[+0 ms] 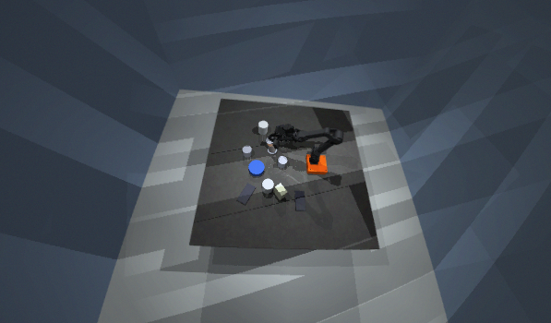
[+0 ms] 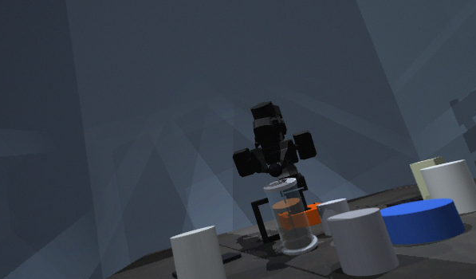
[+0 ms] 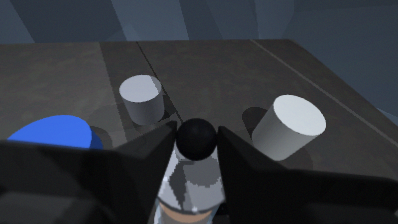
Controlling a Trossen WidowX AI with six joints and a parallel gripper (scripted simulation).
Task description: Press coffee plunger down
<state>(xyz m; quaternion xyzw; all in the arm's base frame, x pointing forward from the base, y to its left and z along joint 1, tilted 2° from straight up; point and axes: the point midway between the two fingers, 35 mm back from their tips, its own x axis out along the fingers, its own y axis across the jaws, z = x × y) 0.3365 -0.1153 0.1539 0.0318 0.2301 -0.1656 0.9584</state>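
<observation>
My gripper tip is now 8 cm above the coffee press, 3 cm past it and 1 cm to the left of it. Round my gripper tip: blue disc 19 cm to the left, 15 cm below, 9 cm ahead; then pale block 39 cm to the left, 12 cm below, 8 cm behind.
</observation>
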